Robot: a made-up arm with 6 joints.
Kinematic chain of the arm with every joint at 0, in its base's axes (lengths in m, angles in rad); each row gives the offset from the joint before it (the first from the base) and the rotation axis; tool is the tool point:
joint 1: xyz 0 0 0.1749 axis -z
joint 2: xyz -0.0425 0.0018 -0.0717 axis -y
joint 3: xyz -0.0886 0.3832 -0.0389 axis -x
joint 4: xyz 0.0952 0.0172 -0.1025 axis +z
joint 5: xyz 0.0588 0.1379 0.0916 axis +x
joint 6: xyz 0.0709 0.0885 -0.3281 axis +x
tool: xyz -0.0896 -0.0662 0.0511
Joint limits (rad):
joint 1: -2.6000..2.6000
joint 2: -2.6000..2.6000
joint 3: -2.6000..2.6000
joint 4: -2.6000..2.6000
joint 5: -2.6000..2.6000
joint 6: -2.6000..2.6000
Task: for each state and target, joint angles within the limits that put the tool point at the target. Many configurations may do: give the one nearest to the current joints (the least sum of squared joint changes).
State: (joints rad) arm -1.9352 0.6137 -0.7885 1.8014 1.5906 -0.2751
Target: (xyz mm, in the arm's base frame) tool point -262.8 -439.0 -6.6
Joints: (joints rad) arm -1.7103 0.3875 -0.7639 1.7133 1.8185 -0.3693
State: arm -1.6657 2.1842 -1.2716 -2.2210 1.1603 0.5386
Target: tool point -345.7 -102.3 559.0
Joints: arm -1.7849 2.2774 -1.1450 -2.1683 1.2744 0.2909
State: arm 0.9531 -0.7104 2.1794 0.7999 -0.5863 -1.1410
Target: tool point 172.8 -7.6 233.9
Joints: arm 1.3356 -0.7043 2.6000 0.9043 -0.7372 -1.3564
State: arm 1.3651 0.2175 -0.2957 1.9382 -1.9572 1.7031
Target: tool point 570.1 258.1 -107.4
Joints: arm 1.0004 -0.1095 -0.2261 2.2654 -1.2386 1.9303
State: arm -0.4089 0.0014 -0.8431 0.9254 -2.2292 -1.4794
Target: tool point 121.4 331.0 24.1
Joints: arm 0.0392 -0.0466 -0.8660 0.8592 -2.1554 -1.6084
